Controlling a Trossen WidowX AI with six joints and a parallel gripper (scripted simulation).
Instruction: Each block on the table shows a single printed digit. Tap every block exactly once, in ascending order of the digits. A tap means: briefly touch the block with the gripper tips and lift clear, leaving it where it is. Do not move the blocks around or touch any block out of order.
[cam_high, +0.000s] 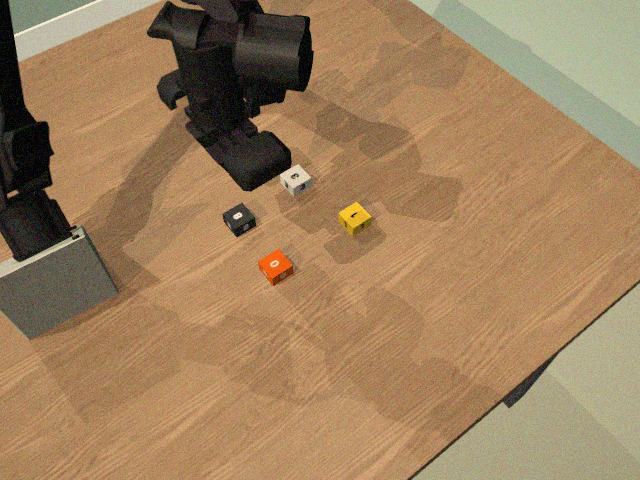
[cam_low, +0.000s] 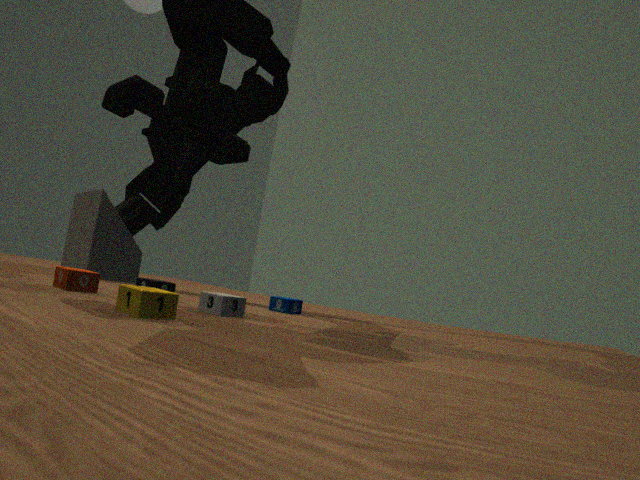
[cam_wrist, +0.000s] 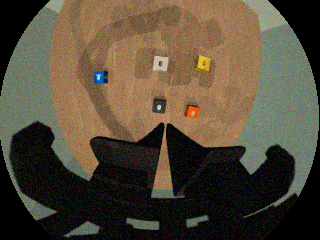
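Right now the black block is 1 cm to the left of my gripper tip and 11 cm below it. From my gripper tip the other things lie so: orange block: 1 cm behind, 8 cm to the right, 11 cm below; yellow block marked 1: 12 cm ahead, 9 cm to the right, 11 cm below; white block marked 3: 10 cm ahead, 1 cm to the left, 11 cm below.
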